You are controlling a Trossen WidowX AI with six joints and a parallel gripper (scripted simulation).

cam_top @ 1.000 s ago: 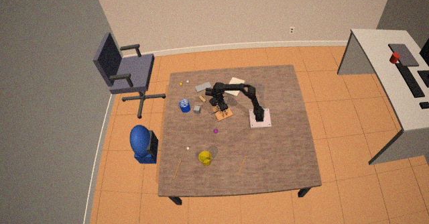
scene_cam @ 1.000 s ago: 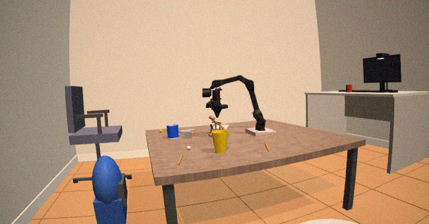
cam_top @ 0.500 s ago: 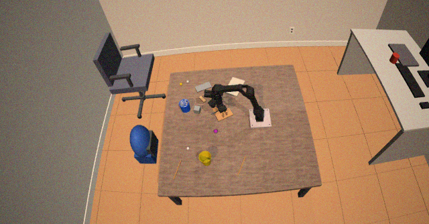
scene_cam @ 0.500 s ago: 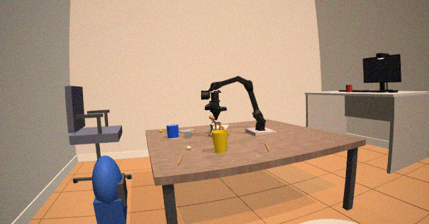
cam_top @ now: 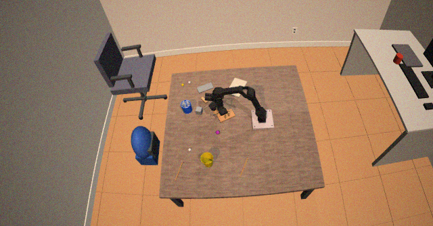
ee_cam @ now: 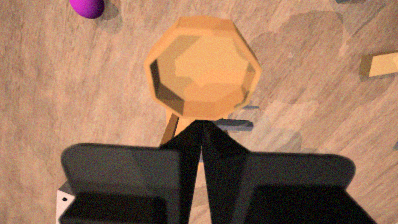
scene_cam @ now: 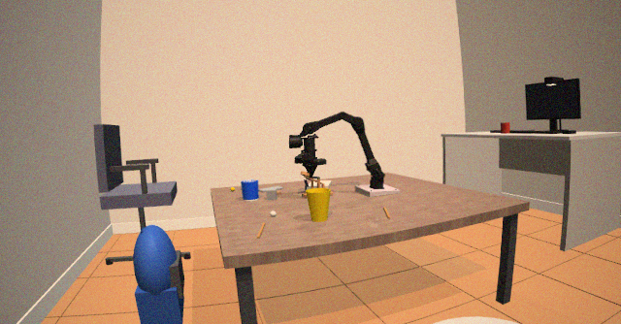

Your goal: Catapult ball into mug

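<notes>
My gripper tip is now 10 mm to the left of the wooden catapult and 40 mm above it. Round my gripper tip: purple ball (30 mm ahead, 150 mm to the left, 90 mm below); then grey block (190 mm ahead, 80 mm to the right, 80 mm below); then wood block (150 mm ahead, 200 mm to the right, 100 mm below).
</notes>
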